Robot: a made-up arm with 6 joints.
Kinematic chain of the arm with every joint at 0, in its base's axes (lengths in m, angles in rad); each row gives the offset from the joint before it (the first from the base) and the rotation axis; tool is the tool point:
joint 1: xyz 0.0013 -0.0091 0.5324 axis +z
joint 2: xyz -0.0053 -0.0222 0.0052 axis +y
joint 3: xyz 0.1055 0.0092 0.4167 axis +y
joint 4: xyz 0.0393 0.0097 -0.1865 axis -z
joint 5: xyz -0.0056 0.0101 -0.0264 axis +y
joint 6: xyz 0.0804 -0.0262 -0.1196 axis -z
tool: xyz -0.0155 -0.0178 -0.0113
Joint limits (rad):
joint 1: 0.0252..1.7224
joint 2: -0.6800..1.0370
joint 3: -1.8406..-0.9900
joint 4: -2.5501..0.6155
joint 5: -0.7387..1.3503
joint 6: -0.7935..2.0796
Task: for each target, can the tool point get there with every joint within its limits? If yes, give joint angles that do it. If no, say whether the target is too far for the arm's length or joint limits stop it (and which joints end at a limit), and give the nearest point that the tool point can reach.
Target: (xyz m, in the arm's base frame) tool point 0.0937 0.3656 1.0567
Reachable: yes | joints 1.4847 -0.1424 -1.5765 -1.6500 0.8274 1.8355
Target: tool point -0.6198 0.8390 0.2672
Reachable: no: too far | nearest point -0.2086 0.6322 0.4660 | short by 0.501 m
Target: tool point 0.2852 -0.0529 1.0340
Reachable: yes | joints 0.1825 -0.3591 -1.1983 -1.7557 1.0962 0.8224
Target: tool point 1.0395 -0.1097 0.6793
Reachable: no: too far | nearest point 0.7406 -0.0370 0.6389 | short by 0.310 m
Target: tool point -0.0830 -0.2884 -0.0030
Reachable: no: joint limits stop it (at a limit: joint 1, joint 2, joint 3, joint 5, joint 6) | nearest point 0.3268 -0.0623 0.3406 | short by 0.581 m
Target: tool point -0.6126 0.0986 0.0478
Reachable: no: joint limits stop it (at a limit: joint 1, joint 2, joint 3, joint 6) | nearest point -0.1738 0.3565 0.3604 | short by 0.597 m
